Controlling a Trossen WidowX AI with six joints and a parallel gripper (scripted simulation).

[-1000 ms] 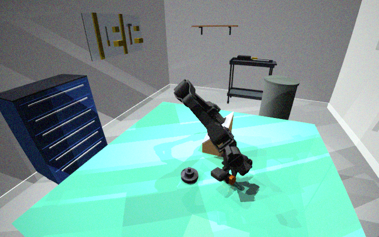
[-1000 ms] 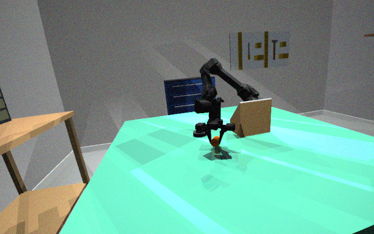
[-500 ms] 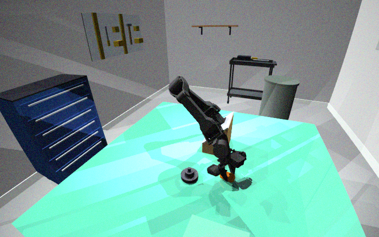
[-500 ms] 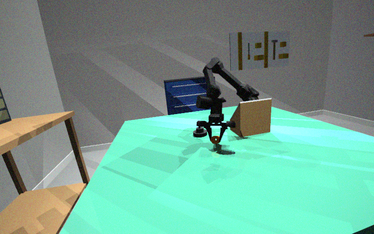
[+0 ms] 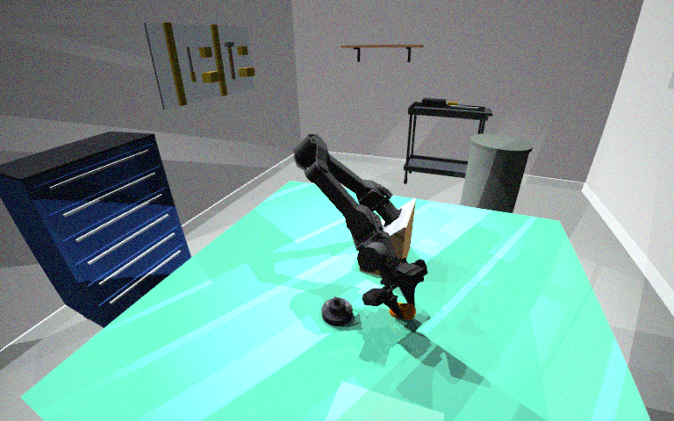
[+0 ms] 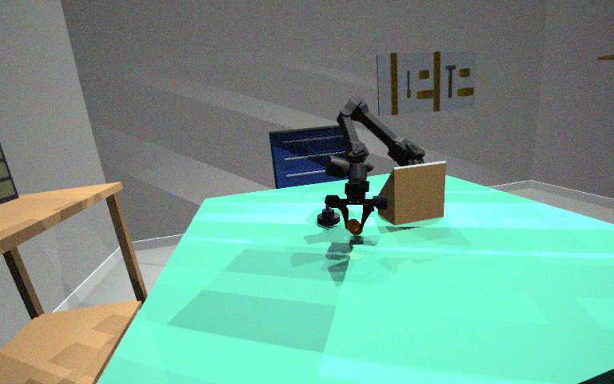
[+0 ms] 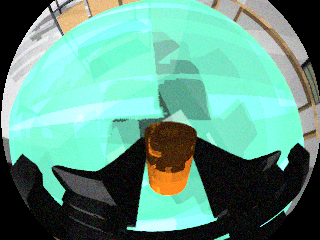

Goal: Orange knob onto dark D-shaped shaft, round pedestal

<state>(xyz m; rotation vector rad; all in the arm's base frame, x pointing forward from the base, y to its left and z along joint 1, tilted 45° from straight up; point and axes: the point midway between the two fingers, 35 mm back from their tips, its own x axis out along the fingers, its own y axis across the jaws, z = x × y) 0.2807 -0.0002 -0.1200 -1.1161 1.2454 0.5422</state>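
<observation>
Right now the dark round pedestal is 18 cm to the right of my gripper tip and 3 cm ahead of it. Round my gripper tip: orange knob 2 cm to the right, 1 cm behind.
</observation>
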